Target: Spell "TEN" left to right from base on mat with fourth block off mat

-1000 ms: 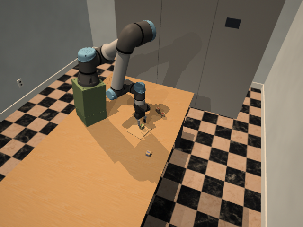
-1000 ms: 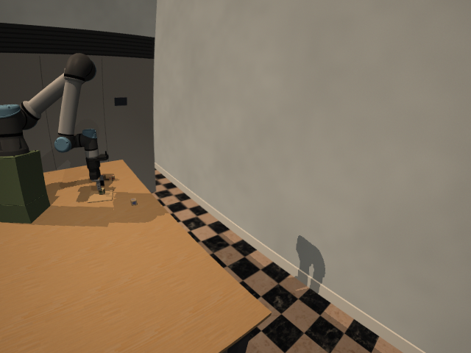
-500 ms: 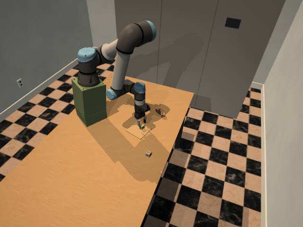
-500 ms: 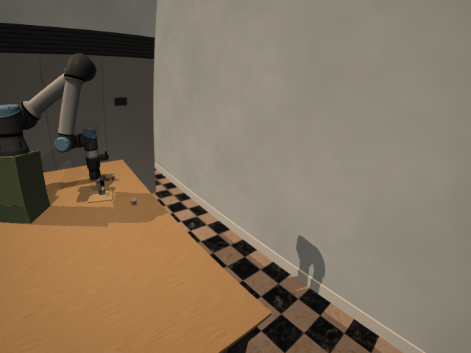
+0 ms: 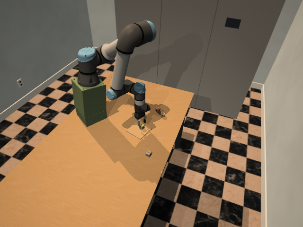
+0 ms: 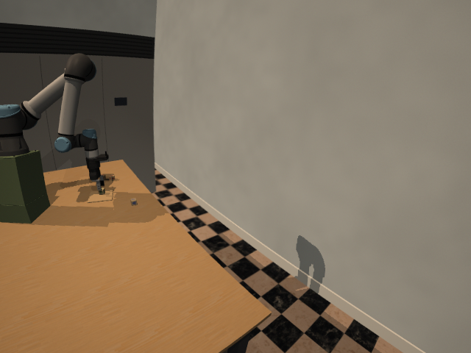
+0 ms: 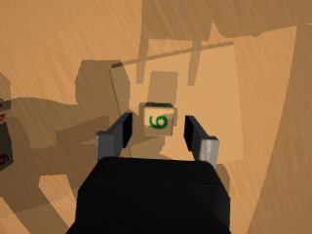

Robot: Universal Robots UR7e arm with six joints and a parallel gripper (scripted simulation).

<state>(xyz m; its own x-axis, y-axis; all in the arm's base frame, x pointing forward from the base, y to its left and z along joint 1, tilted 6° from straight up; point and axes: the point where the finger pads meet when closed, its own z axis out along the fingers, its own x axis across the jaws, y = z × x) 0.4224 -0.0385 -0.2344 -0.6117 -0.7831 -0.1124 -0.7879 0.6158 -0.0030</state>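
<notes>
Now: hand 2 cm past the mat, 2 cm to the left of it and 6 cm above it.
</notes>
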